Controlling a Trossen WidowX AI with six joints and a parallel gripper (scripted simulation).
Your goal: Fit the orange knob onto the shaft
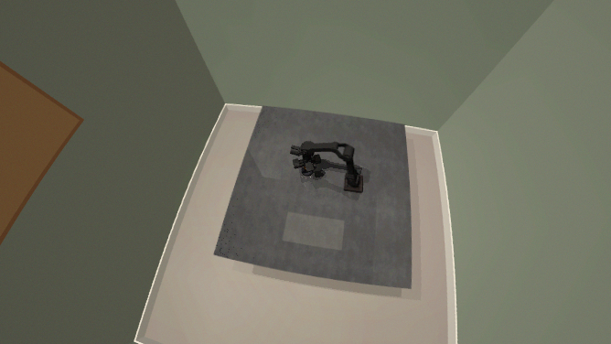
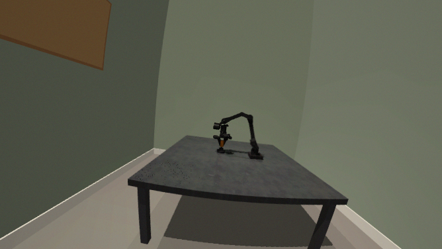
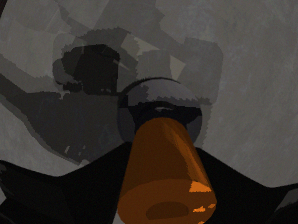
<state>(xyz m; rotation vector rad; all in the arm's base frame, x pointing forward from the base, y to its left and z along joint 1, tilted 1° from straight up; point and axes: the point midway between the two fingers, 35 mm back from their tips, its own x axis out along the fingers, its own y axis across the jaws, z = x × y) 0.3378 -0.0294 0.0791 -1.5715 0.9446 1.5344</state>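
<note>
Now: the orange knob 20 mm above my gripper tip. Also, from my gripper tip: dark pedestal 40 mm below.
</note>
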